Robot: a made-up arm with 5 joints.
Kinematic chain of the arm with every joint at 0, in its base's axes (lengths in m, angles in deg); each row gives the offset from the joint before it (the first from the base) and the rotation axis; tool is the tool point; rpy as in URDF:
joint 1: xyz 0.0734 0 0.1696 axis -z
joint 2: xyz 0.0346 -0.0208 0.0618 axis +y
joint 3: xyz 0.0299 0 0.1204 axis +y
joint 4: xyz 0.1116 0 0.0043 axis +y
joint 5: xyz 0.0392 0.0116 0 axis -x
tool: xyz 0 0 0 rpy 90 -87.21 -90
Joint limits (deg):
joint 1: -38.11..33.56
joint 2: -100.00..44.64
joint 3: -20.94..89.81
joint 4: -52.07..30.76
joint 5: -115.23..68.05
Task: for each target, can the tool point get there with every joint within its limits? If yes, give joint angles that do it. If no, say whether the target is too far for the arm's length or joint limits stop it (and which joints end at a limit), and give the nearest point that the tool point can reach.
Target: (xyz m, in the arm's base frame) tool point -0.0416 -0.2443 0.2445
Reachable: no: joint limits stop it (at a limit: joint 1, joint 2, joint 3, joint 4) | nearest point -0.0697 -0.1240 0.3382 | short by 0.155 m
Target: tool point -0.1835 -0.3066 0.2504
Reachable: no: too far | nearest point -0.0697 -0.1240 0.3382 | short by 0.232 m
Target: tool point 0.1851 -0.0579 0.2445
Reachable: yes | joints 23.22 -16.80 75.09 -30.70 33.73
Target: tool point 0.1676 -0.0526 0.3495
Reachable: yes | joints 24.28 -51.26 50.77 -20.67 -4.03
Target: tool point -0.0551 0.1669 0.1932
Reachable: no: joint limits stop it (at a limit: joint 1, joint 2, joint 3, joint 4) | nearest point -0.0893 0.0969 0.3382 | short by 0.165 m
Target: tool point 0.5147 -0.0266 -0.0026
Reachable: no: too far | nearest point 0.3208 -0.0149 0.1898 | short by 0.273 m
